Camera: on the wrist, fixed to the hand. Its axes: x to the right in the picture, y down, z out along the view.
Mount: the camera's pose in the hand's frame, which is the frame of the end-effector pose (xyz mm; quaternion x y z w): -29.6 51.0 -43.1 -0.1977 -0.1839 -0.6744 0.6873
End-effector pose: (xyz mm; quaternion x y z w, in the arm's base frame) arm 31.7 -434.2 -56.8 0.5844 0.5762 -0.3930 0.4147
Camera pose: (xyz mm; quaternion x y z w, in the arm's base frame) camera 81.1 -403.7 -12.5 -0.1412 0.7916 -0.5433 0.2415
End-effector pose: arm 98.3 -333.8 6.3 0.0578 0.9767 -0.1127 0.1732
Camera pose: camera 119.7 -276.3 45.9 -0.6739 0.7007 -0.0118 0.2341
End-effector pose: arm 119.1 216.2 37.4 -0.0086 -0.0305 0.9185 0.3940
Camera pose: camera 104.3 161.8 -9.1 0.1057 -0.2808 0.3611 0.8829
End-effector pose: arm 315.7 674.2 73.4 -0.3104 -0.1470 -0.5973 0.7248
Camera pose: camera 350.5 675.0 9.2 -0.3673 -0.3255 -0.8712 0.0069
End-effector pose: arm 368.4 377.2 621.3 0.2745 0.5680 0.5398 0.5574
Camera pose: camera 320.3 350.5 669.4 -0.2053 0.3663 0.0569 0.9058
